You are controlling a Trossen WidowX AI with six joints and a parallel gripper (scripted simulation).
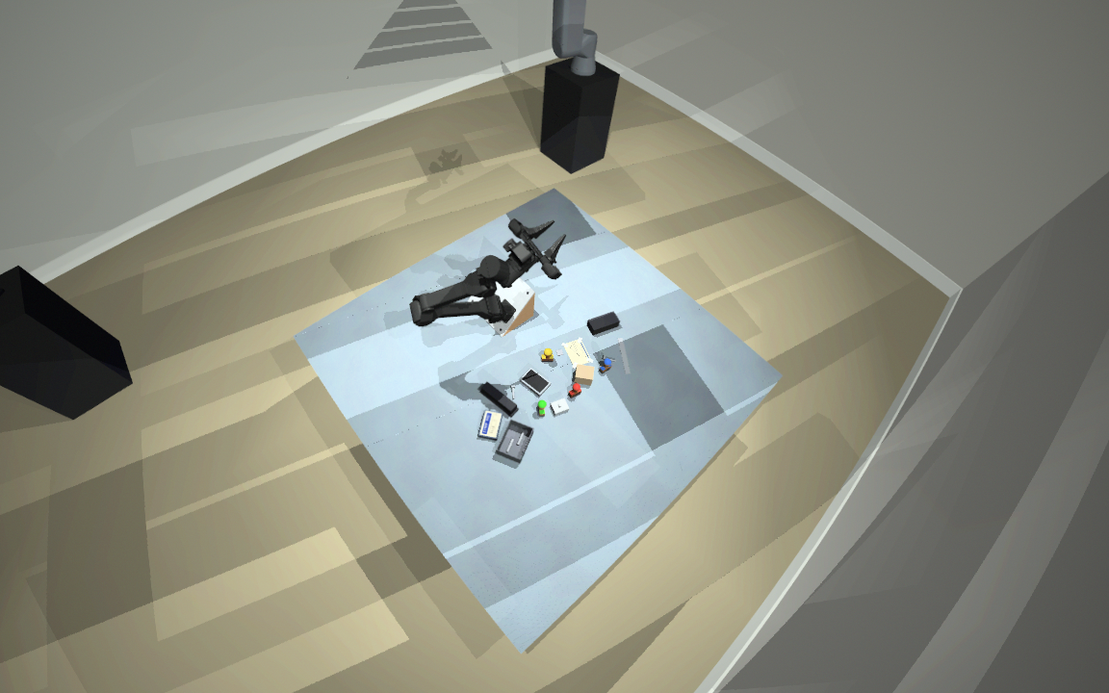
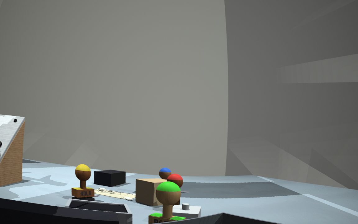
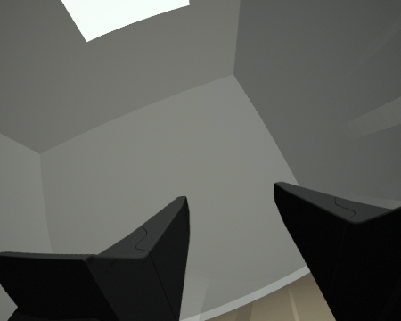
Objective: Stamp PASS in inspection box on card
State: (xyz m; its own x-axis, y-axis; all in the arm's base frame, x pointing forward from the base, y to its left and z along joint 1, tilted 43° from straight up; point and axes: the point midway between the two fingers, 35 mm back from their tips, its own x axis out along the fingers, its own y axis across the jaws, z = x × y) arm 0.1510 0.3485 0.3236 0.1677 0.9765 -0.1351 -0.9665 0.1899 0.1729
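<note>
The green-edged stamp lies 53 cm below my gripper tip, 20 cm ahead of it and 19 cm to the right of it. The rest, counted from my gripper tip: tan box 53 cm below, 20 cm ahead; yellow stamp 53 cm below, 6 cm ahead, 5 cm to the right; card 56 cm below, 11 cm ahead, 5 cm to the left.
</note>
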